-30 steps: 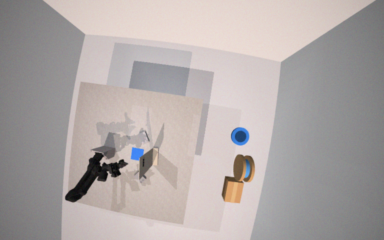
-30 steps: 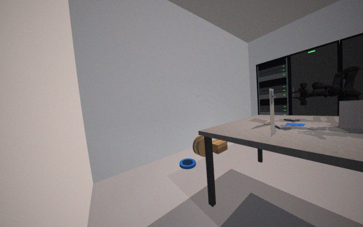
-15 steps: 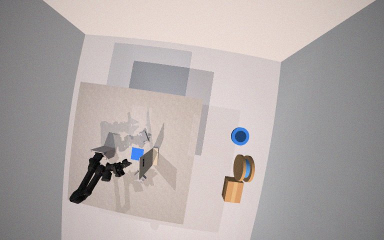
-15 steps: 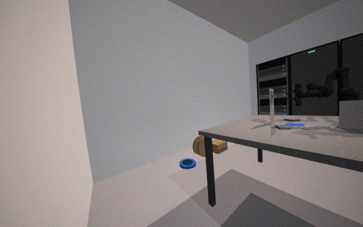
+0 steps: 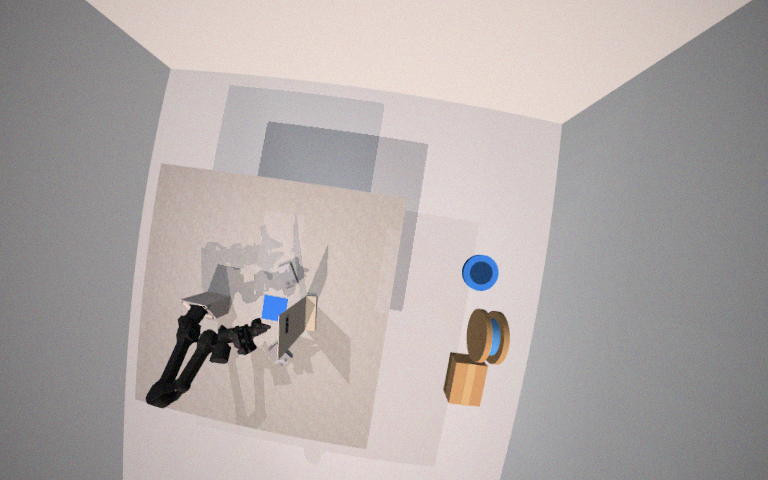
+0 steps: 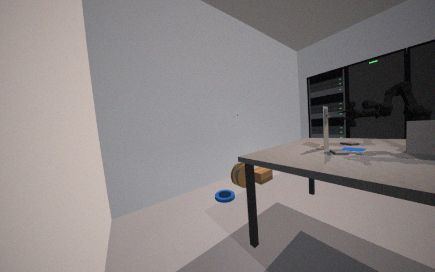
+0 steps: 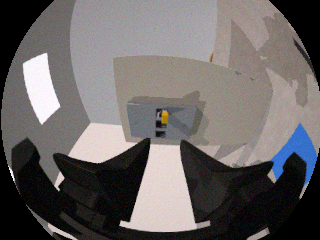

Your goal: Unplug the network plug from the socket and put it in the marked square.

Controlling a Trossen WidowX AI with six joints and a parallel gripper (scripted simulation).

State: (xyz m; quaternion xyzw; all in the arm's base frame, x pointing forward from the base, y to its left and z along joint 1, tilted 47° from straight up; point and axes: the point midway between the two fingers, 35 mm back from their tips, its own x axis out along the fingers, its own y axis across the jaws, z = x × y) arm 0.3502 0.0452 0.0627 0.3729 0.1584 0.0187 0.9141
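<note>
The network plug lies 6 cm ahead of my gripper tip. From my gripper tip the other things lie so: upright panel (10 cm below, 8 cm ahead, 1 cm to the left); blue marked square (26 cm below, 9 cm behind).
</note>
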